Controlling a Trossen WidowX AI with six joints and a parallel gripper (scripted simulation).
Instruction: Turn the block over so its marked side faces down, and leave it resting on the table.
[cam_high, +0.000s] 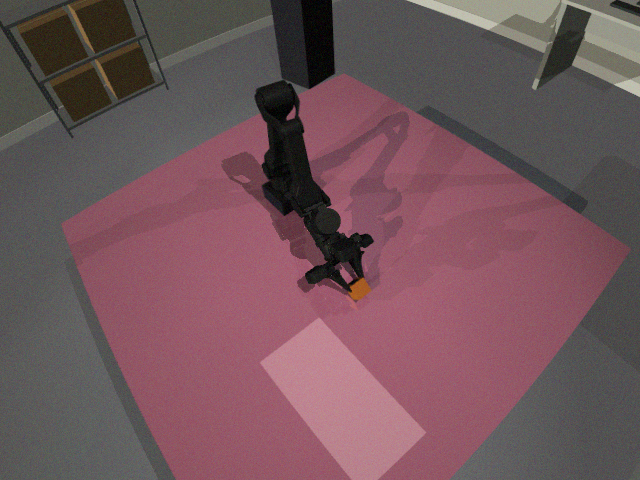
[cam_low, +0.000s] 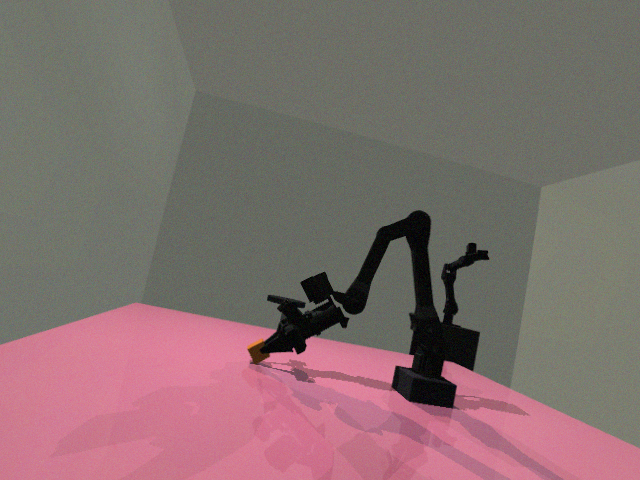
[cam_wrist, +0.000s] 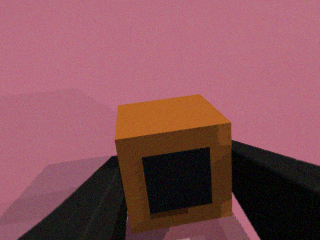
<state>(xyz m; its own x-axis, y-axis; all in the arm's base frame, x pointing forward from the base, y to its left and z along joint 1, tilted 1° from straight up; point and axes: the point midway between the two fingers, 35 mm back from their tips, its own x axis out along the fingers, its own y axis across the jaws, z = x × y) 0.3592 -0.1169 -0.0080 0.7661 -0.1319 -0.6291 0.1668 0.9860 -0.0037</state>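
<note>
My gripper tip is 1 cm past the block.
</note>
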